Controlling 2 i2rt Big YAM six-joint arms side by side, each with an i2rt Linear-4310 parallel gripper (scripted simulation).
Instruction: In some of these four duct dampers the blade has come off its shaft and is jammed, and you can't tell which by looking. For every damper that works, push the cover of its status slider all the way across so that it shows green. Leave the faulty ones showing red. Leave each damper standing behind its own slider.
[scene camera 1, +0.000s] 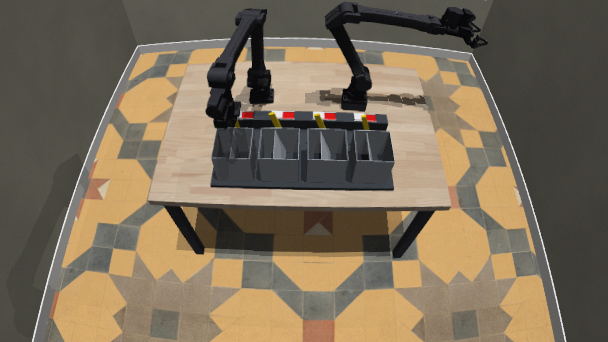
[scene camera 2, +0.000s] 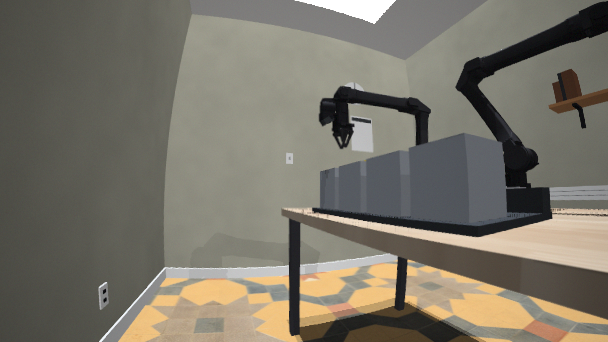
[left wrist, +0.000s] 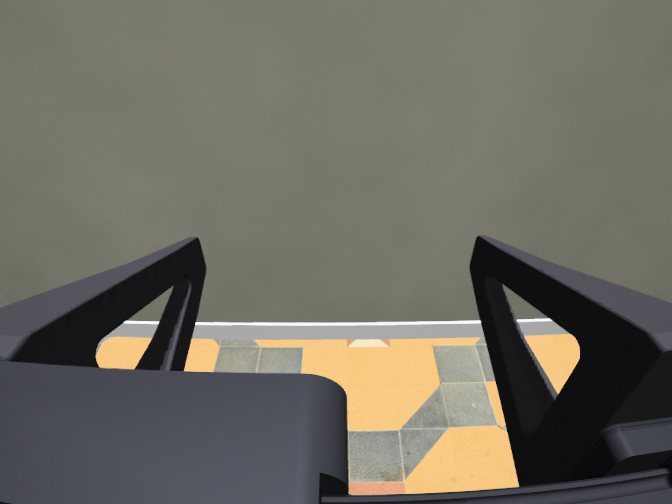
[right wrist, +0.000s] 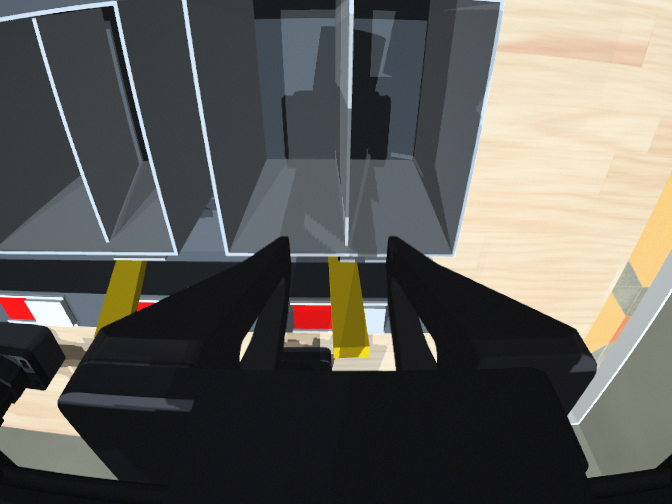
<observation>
I see my left gripper (left wrist: 337, 251), my right gripper (right wrist: 338, 252), a damper (scene camera 2: 461, 178) and a damper (scene camera 2: 329, 179).
</observation>
